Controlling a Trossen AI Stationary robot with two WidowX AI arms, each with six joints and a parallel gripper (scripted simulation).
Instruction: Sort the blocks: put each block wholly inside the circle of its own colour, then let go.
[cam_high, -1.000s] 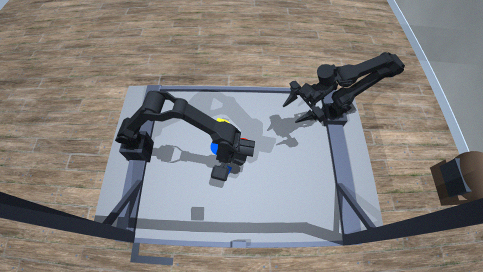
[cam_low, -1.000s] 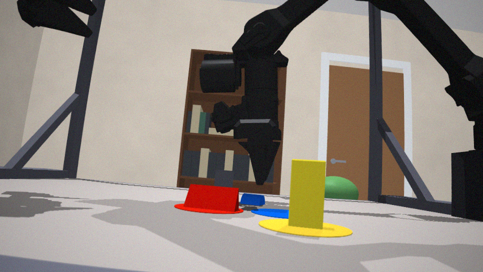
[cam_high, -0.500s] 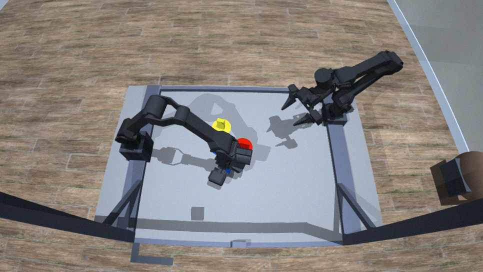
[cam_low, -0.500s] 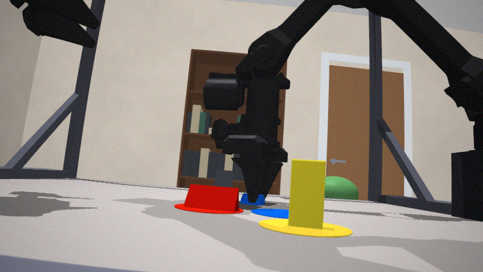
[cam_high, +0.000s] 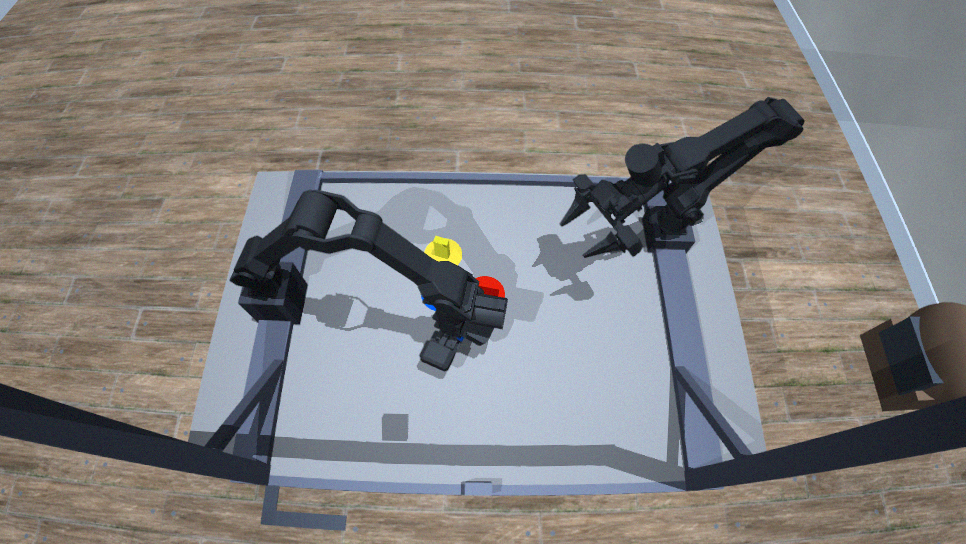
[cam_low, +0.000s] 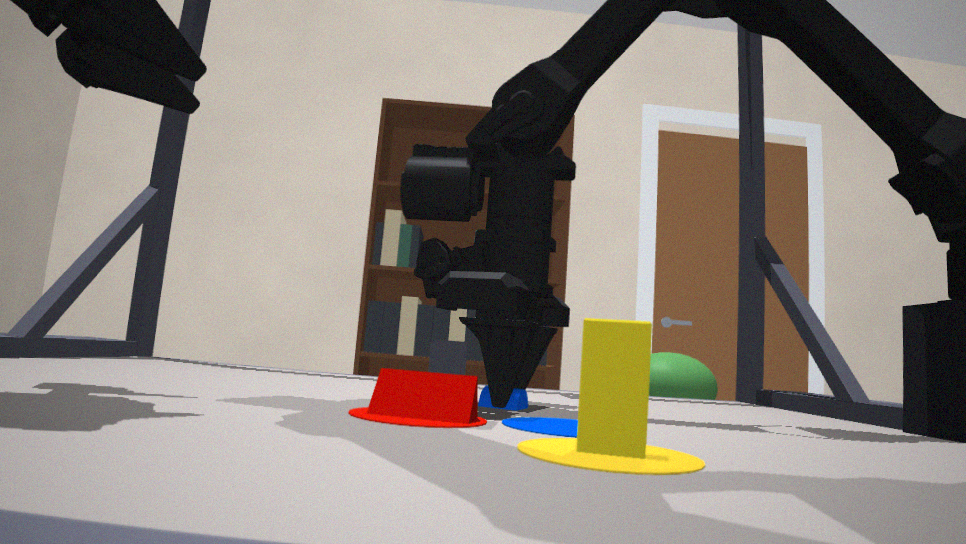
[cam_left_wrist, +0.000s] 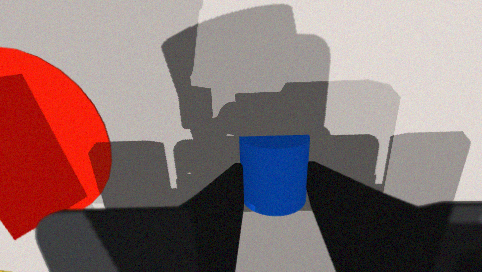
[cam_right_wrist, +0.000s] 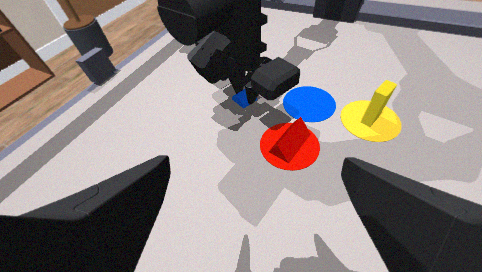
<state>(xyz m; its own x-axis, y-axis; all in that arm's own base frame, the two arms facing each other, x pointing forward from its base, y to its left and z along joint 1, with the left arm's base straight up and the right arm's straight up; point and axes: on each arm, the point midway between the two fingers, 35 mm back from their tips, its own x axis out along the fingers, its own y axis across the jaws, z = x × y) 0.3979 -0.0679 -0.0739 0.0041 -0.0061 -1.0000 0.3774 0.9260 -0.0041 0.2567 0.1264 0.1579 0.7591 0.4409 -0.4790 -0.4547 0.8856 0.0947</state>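
Note:
The blue circle lies 11 cm ahead of my left hand, 4 cm below it and 1 cm to the left of it. Round my left hand: red block 9 cm ahead, 8 cm to the right, 3 cm below; red circle 9 cm to the right, 9 cm ahead, 4 cm below; blue block 3 cm below.

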